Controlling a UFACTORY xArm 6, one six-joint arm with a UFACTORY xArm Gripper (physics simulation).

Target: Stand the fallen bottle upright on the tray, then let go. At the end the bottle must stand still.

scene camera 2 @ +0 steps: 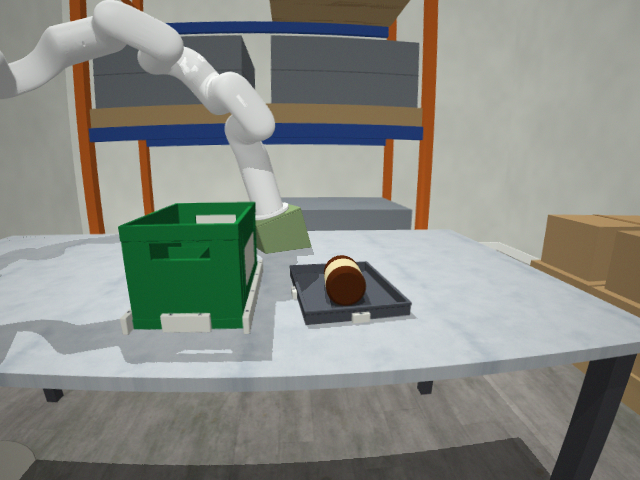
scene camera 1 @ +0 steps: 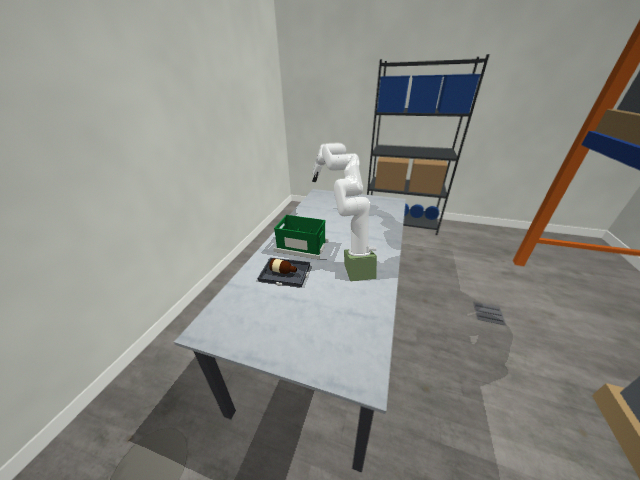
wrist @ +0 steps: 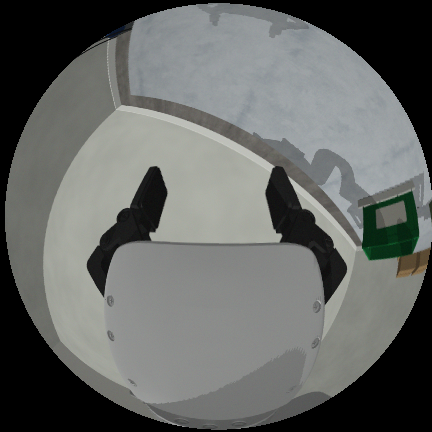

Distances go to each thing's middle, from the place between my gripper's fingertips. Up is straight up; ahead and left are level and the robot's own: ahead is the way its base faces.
Labels:
My hand is 2 cm past the green crate [scene camera 2: 173,265], 58 cm to the right of it and 19 cm above it. Also, from my hand: brown bottle [scene camera 2: 345,285] 2 cm ahead, 85 cm to the left, 23 cm below; then dark tray [scene camera 2: 381,299] 1 cm ahead, 85 cm to the left, 26 cm below.

